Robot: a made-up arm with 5 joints.
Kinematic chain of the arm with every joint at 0, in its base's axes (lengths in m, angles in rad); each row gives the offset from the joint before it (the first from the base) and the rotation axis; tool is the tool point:
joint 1: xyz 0 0 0.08 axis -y
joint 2: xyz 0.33 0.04 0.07 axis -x
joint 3: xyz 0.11 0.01 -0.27 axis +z
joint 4: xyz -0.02 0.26 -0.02 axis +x
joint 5: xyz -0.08 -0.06 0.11 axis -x
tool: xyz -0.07 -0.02 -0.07
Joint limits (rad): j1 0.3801..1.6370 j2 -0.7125..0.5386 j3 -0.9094..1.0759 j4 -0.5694..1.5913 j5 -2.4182..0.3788
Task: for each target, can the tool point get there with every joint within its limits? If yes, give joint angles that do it. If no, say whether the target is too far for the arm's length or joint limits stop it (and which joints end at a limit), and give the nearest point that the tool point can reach.
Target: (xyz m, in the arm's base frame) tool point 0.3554 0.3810 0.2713
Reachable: yes | joints 0.9063 -0.2615 -0.4202 1.1973 -0.5646
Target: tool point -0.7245 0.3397 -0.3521
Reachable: no: joint limits stop it (at a limit: joint 1, joint 2, joint 4, joint 5) | nearest point -0.1172 0.3364 0.2153 | short by 0.831 m
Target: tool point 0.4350 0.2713 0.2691
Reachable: yes | joints 0.9407 0.1574 -0.5691 0.9484 -0.9649
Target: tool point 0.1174 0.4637 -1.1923
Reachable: no: too far | nearest point 0.3122 0.1707 -0.1501 | short by 1.100 m
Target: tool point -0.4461 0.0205 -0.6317
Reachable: no: joint limits stop it (at a limit: joint 1, joint 4) | nearest point 0.1160 0.0328 -0.0226 | short by 0.829 m
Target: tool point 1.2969 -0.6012 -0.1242
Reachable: no: too far | nearest point 0.6393 0.0715 -0.0207 | short by 0.946 m
